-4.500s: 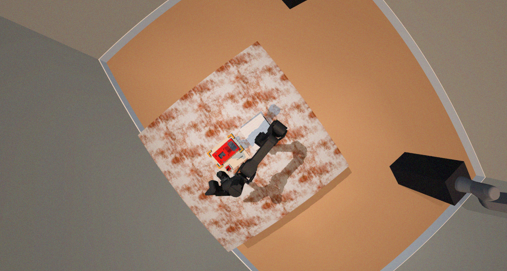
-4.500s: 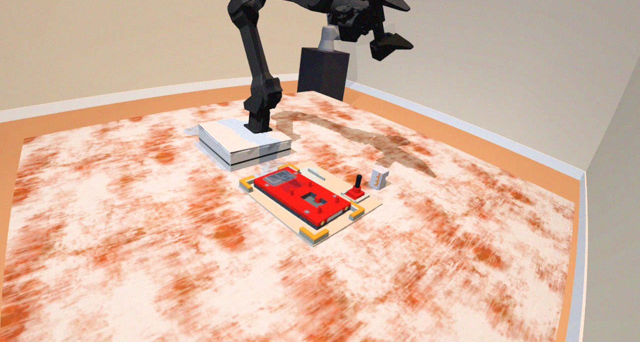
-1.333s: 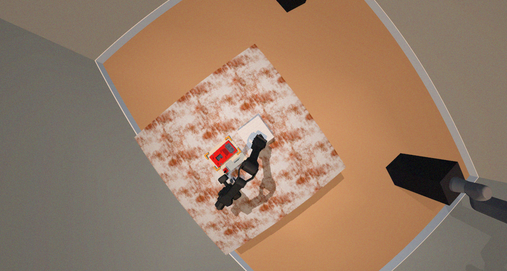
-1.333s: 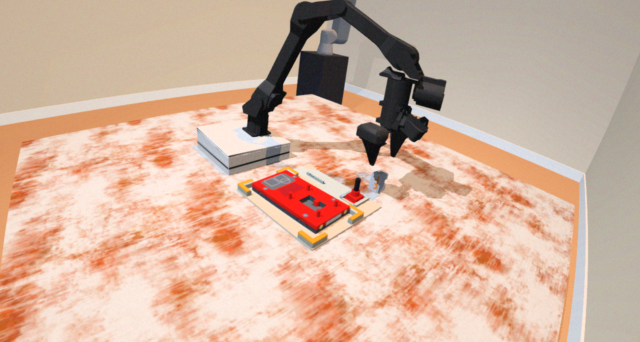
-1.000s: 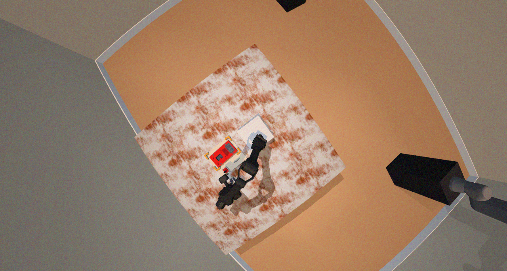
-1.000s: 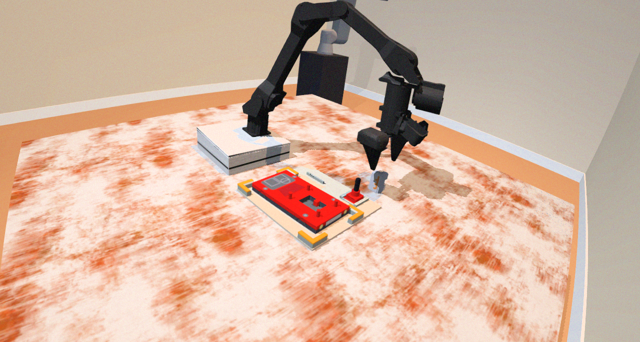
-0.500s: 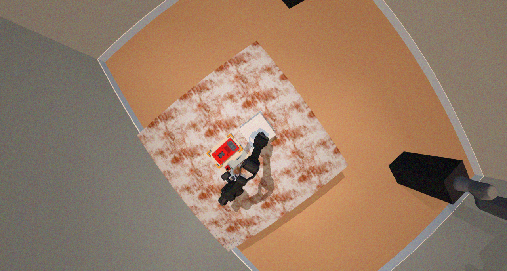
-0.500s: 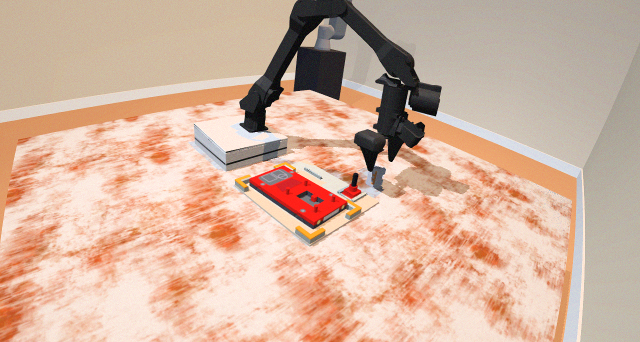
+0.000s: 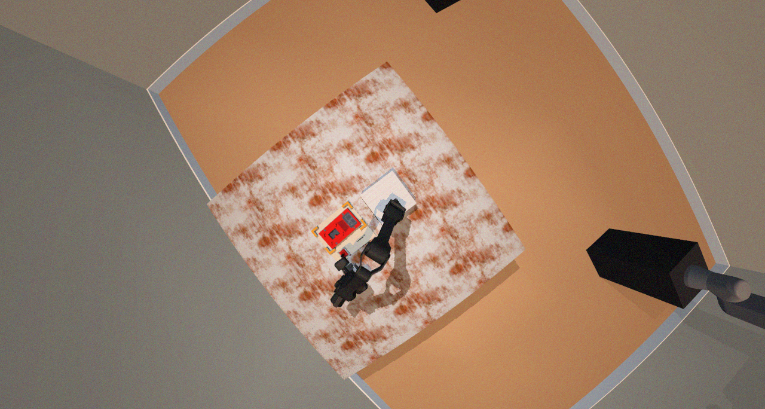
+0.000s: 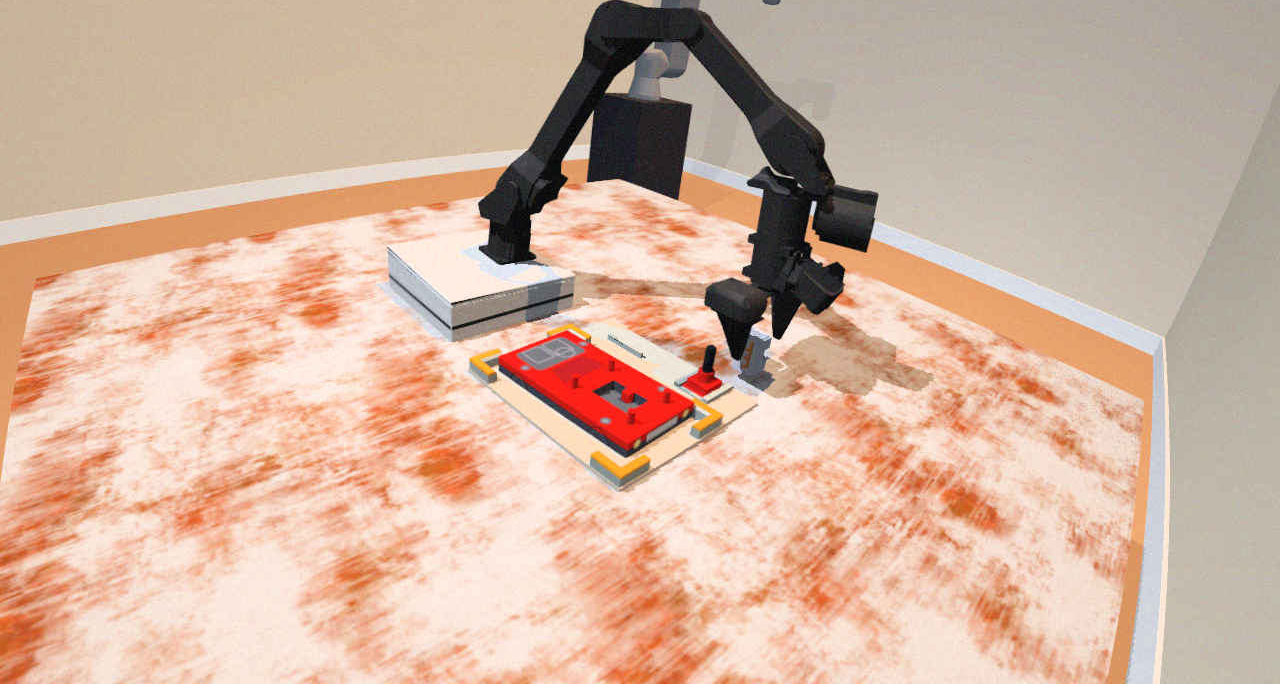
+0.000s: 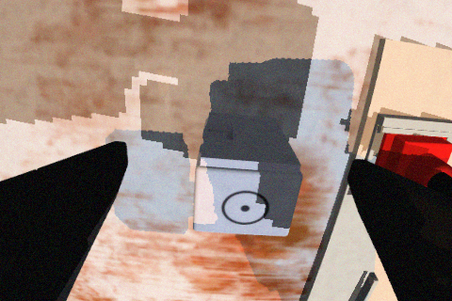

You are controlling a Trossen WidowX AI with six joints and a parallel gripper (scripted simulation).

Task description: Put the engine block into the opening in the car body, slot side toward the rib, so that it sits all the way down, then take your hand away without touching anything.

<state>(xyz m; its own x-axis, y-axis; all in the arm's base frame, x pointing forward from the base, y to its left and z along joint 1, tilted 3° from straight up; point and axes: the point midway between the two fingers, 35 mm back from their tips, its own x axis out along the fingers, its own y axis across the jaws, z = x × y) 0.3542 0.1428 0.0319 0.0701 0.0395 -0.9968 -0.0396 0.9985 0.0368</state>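
My gripper tip is 10 mm above the engine block.
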